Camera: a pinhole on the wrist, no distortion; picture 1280 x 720 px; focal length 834.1 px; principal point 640.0 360.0 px. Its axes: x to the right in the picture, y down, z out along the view. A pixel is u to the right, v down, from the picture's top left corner.
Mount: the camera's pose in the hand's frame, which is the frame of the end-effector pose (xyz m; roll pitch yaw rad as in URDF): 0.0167 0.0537 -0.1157 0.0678 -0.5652 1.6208
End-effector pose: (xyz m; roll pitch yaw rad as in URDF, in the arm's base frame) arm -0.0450 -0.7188 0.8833 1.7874 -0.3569 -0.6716
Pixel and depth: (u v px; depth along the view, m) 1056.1 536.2 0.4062
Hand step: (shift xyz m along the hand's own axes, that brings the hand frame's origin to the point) -0.0389 0.0018 0.3400
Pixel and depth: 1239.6 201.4 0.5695
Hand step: 0.1609 0.1063 0.5772
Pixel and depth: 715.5 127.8 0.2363
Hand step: 0.1035 -0.0479 0.0911
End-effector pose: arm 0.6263 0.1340 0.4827 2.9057 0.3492 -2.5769
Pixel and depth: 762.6 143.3 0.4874
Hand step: 0.1856 -0.1334 0.3261
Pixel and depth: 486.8 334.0 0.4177
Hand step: 0.0723 -0.2314 0.1944
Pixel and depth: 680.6 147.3 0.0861
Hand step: 0.0465 0.0135 -0.0422
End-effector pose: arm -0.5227 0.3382 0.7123 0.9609 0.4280 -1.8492
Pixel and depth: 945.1 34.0 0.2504
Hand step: 0.1338 0.0066 0.1387
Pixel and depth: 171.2 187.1 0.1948
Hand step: 0.0799 -0.1385 -0.0125
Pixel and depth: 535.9 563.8 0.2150
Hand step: -0.0141 -0.0875 0.0541
